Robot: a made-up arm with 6 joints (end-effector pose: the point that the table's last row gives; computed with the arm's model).
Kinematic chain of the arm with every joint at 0, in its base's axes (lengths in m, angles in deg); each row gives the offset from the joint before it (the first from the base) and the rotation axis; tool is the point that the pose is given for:
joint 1: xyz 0 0 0.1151 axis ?
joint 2: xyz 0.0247 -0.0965 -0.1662 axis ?
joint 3: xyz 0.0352 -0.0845 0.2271 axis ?
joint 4: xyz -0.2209 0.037 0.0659 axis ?
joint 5: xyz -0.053 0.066 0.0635 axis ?
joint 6: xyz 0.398 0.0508 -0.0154 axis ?
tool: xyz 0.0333 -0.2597 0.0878
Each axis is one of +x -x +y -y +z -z.
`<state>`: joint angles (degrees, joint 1 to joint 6).
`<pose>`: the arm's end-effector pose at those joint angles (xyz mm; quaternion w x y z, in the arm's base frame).
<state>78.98 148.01 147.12 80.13 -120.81 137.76</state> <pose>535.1 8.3 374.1 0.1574 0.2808 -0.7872 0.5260</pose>
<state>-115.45 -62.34 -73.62 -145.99 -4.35 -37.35</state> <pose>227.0 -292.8 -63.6 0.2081 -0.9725 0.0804 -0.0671</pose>
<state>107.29 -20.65 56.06 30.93 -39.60 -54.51</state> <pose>10.7 -296.9 104.1 0.0895 0.1393 -0.9417 0.2929</pose>
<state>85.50 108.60 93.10 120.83 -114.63 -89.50</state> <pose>95.8 10.6 124.8 0.3163 -0.8166 -0.3918 0.2823</pose>
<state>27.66 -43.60 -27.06 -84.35 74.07 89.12</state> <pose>-83.3 -54.0 957.9 0.2040 -0.3188 0.4448 -0.8117</pose>
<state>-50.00 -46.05 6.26 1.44 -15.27 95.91</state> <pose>65.9 278.2 364.2 0.3379 -0.2979 -0.0501 0.8914</pose>
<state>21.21 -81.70 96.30 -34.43 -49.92 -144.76</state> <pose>269.1 -354.6 474.2 0.7184 -0.2695 0.6320 0.1092</pose>
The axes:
joint 1: +y
joint 2: -z
joint 3: +x
joint 4: -z
joint 5: -y
joint 6: +z

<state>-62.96 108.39 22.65 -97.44 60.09 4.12</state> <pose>-610.6 8.2 318.2 0.3003 -0.0756 -0.9471 -0.0839</pose>
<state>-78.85 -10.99 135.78 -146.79 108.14 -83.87</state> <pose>177.1 -289.5 63.5 0.4608 -0.3337 -0.2728 -0.7758</pose>
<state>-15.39 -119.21 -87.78 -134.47 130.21 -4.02</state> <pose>-374.9 -89.7 225.0 0.0086 -0.1003 -0.4438 -0.8905</pose>
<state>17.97 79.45 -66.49 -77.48 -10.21 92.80</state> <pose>68.6 160.4 -447.0 0.4742 0.4486 0.5796 0.4879</pose>
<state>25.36 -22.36 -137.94 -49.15 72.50 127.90</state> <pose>-636.2 -70.2 -300.5 0.5836 0.1191 -0.4298 -0.6786</pose>
